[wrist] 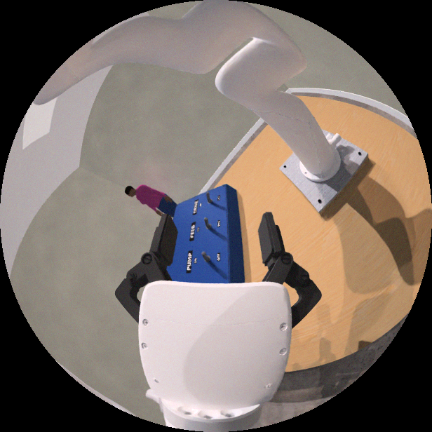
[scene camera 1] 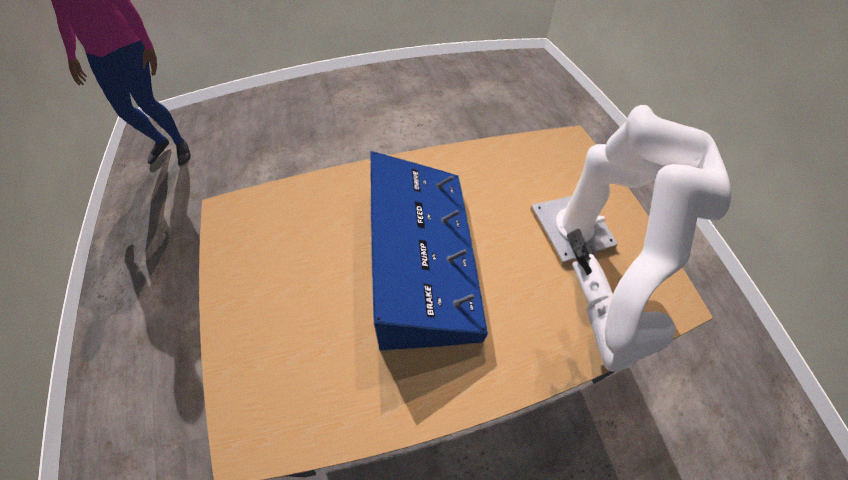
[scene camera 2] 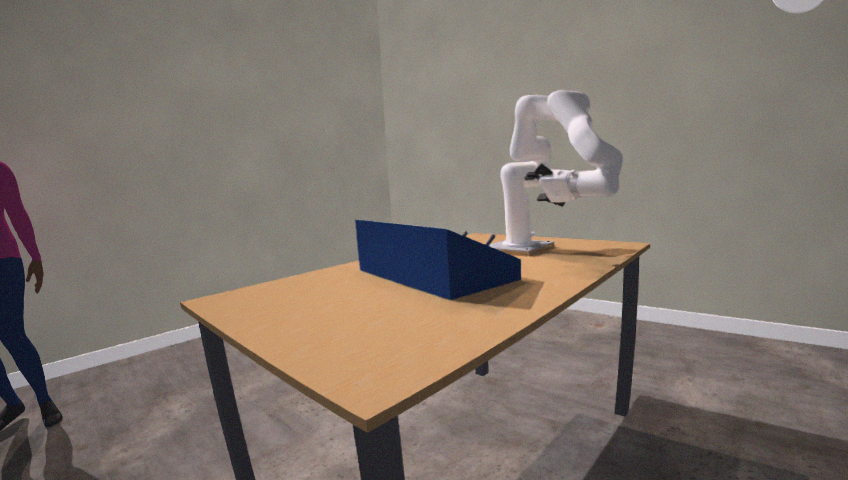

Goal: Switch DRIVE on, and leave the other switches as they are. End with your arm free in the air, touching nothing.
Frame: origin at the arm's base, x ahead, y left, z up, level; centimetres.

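Seen in the pictures: gripper, fingertip midpoint: (scene camera 1: 579,240) (scene camera 2: 532,186); arm's base at its link origin: (scene camera 1: 574,226) (scene camera 2: 518,244).
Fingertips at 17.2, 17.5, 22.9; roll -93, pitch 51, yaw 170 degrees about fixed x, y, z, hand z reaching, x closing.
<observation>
Offsets run from my fingertips to a thing's top centre, as dx, dy, dz. Level surfaces: height alone.
The blue sloped switch box (scene camera 1: 395,255) (scene camera 2: 404,255) (wrist: 236,240) stands on the table. The DRIVE lever {+19.5, -34.7, -12.0} (scene camera 1: 445,182) (wrist: 209,198) is at its far end in scene camera 1, followed by the FEED lever {+21.4, -22.9, -12.0} (scene camera 1: 450,216) (wrist: 207,223), the PUMP lever {+23.4, -11.0, -12.0} (scene camera 1: 457,256) (wrist: 206,257) and the BRAKE lever {+25.4, +0.8, -12.0} (scene camera 1: 463,300). All the levers lean toward their OFF labels. BRAKE is hidden in the wrist view. My gripper (scene camera 1: 578,243) (scene camera 2: 533,186) (wrist: 216,221) is open and empty, in the air on the arm-base side of the box, apart from the levers.
My arm's base plate (scene camera 1: 544,217) (wrist: 295,172) is fixed to the wooden table {dz -25.0} (scene camera 1: 267,297) (scene camera 2: 309,344) (wrist: 260,175), close to the gripper in scene camera 1. A person (scene camera 1: 116,65) (scene camera 2: 14,237) (wrist: 150,196) in a magenta top stands on the floor beyond the table.
</observation>
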